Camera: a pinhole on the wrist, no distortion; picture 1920 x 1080 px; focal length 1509.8 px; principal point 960.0 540.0 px. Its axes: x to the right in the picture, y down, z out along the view. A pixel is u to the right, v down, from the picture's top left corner.
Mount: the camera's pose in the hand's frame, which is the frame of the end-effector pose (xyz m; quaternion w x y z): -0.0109 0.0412 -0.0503 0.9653 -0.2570 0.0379 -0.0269
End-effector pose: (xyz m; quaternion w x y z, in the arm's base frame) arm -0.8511 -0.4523 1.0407 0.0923 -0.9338 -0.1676 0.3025
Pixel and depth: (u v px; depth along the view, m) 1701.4 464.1 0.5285
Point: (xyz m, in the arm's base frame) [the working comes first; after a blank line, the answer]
In the camera's frame: 0.2595 -0.0266 0.5285

-0.8025 -0.5573 0.4893
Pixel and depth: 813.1 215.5 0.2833
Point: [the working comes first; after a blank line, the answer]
In the camera's frame: -0.0276 -0.0609 0.2833

-0.9646 -0.5628 0.8320
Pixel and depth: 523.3 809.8 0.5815
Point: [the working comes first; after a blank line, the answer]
In the camera's frame: -0.1682 0.1039 0.5815

-1.0799 -0.8681 0.6605
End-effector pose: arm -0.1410 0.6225 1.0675 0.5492 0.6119 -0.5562 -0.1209
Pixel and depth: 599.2 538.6 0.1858
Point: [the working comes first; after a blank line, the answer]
In the camera's frame: -0.0444 -0.0002 0.1858

-0.3151 0.6235 1.1176
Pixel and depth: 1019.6 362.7 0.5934
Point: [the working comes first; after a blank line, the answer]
In the camera's frame: 0.0234 -0.0697 0.5934

-0.6451 0.3659 1.1334
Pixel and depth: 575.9 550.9 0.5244
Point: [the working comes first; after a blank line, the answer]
In the camera's frame: -0.1334 0.0038 0.5244

-0.6577 0.5516 1.1242
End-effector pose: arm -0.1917 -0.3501 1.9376 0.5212 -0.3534 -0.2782 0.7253
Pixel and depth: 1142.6 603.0 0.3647
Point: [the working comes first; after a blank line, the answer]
In the camera's frame: 0.0441 0.0152 0.3647

-0.5393 -0.3668 1.8962
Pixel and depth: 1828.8 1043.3 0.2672
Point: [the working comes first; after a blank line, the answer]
In the camera's frame: 0.1538 0.0891 0.2672

-0.4627 -0.2665 1.7911
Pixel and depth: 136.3 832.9 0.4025
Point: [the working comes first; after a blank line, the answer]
In the camera's frame: -0.2196 0.0781 0.4025

-0.5512 -0.6402 1.8926
